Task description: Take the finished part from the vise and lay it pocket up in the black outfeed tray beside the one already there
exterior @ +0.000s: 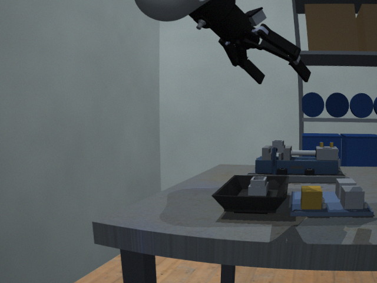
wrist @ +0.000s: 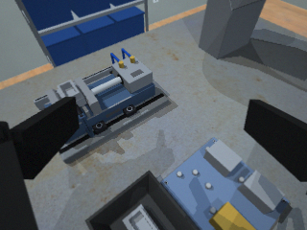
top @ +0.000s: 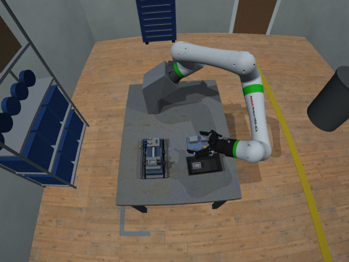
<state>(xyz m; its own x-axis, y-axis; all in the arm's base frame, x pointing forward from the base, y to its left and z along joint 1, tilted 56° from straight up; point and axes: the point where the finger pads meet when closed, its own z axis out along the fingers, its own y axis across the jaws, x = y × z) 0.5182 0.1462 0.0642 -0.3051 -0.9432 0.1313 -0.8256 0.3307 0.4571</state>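
The pocketed block is 28 cm to the right of my hand, 18 cm below it and 5 cm ahead of it. Also, from my hand: yellow block (26 cm below, 11 cm to the left, 8 cm behind); blue fixture plate (28 cm below, 12 cm behind, 6 cm to the left).
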